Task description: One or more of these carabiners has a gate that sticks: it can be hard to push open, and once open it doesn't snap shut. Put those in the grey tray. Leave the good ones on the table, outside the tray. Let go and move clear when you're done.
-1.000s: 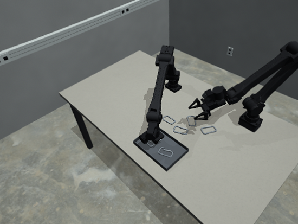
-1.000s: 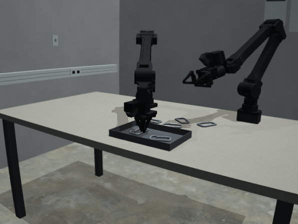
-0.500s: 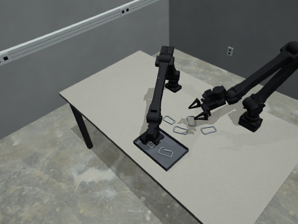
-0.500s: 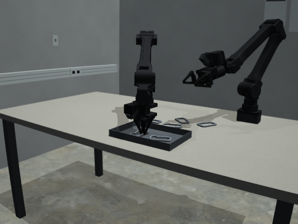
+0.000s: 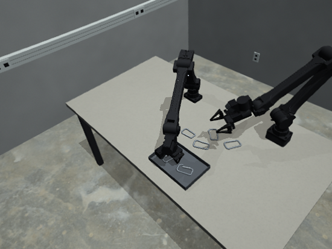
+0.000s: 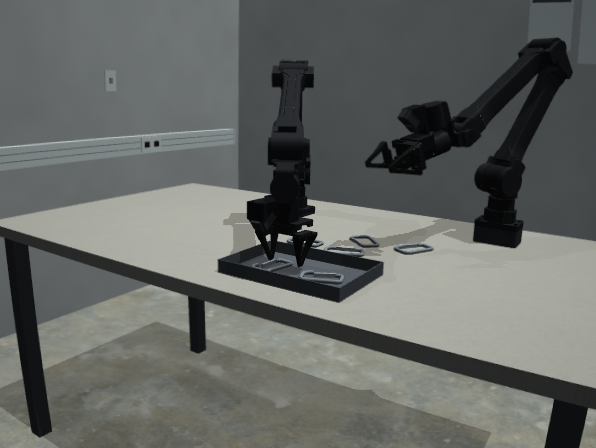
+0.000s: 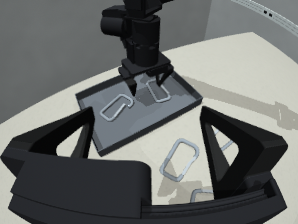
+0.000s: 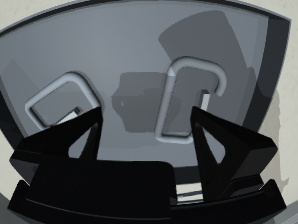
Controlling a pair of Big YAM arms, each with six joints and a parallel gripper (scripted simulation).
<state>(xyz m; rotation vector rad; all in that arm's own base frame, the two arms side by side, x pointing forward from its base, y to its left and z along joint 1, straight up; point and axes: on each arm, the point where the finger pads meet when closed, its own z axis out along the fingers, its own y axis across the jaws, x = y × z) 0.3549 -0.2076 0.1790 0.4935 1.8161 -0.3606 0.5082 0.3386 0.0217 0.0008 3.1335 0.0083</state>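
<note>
The grey tray is 40 mm to the left of my right hand, 20 mm below it and 10 mm behind it.
</note>
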